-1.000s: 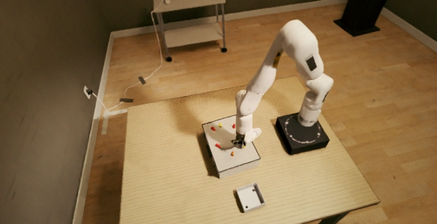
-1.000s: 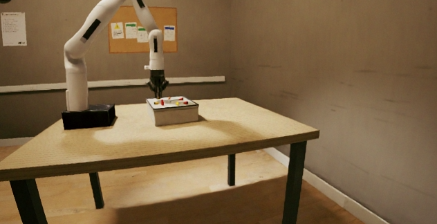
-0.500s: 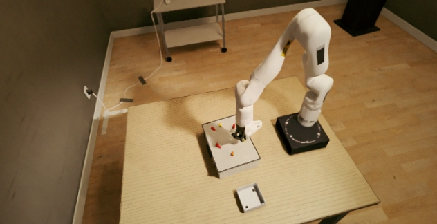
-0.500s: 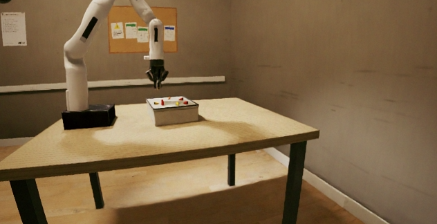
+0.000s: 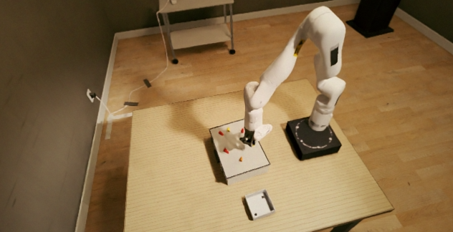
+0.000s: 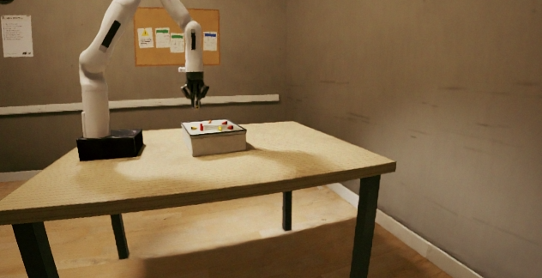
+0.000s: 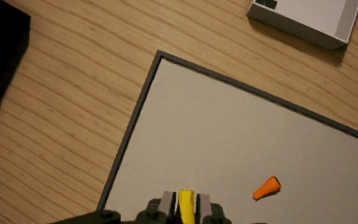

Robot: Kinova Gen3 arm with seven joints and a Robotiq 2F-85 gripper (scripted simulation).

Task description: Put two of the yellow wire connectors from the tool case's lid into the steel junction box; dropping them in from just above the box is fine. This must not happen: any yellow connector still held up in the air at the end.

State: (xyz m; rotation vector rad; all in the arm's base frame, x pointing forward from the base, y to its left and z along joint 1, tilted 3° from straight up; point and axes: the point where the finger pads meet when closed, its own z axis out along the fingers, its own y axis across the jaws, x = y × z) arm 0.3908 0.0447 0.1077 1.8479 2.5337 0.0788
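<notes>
The orange connector is 6 cm ahead of my hand, 2 cm to the left of it and 9 cm below it. From my hand the other things lie so: grey tool case: 5 cm ahead, 6 cm to the right, 11 cm below.
</notes>
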